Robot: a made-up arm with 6 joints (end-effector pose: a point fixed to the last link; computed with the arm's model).
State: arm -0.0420 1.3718 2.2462 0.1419 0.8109 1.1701
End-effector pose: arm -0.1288 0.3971 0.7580 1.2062 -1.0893 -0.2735
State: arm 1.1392 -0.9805 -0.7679 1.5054 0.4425 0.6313
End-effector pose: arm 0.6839 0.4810 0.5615 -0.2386 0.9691 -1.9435
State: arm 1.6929 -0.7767 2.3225 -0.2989 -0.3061 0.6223
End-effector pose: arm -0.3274 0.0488 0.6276 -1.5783 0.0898 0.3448
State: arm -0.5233 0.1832 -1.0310 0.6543 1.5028 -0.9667
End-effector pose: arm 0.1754 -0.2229 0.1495 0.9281 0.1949 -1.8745
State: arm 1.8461 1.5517 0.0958 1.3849 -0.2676 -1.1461
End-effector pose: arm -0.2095 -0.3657 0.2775 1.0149 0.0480 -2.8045
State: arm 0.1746 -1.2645 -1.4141 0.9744 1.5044 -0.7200
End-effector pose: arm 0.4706 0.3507 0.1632 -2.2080 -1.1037 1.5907
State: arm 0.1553 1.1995 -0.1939 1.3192 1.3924 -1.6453
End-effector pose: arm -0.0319 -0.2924 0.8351 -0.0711 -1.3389 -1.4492
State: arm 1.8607 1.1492 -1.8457 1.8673 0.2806 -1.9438
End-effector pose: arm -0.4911 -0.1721 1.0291 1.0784 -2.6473 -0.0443
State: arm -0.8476 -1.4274 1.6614 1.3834 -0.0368 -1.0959
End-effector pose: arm -0.4035 -0.0228 0.6573 -1.2489 2.2409 1.5547
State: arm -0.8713 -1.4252 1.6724 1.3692 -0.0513 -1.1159
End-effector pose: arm -0.3937 -0.0286 0.6692 -1.2226 2.2791 1.6071
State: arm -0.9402 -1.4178 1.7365 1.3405 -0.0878 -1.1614
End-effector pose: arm -0.3571 -0.0615 0.6914 1.1619 -2.2942 -1.7590
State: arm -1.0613 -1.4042 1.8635 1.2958 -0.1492 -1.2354
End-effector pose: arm -0.2844 -0.1225 0.7084 0.9572 -2.0388 -1.8306
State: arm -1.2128 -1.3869 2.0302 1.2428 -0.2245 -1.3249
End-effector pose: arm -0.1904 -0.1915 0.6922 0.7396 -1.6979 -1.8808
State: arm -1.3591 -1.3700 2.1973 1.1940 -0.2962 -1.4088
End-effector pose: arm -0.1098 -0.2453 0.6379 0.5654 -1.3537 -1.8976
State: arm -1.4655 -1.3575 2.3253 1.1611 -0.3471 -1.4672
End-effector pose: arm -0.0651 -0.2747 0.5759 0.4619 -1.0942 -1.8990
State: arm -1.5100 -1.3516 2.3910 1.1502 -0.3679 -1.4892
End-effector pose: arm -0.0508 -0.2858 0.5392 0.4298 -0.9727 -1.9057
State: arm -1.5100 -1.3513 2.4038 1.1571 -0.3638 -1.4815
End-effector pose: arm -0.0518 -0.2882 0.5323 0.4410 -0.9633 -1.9231
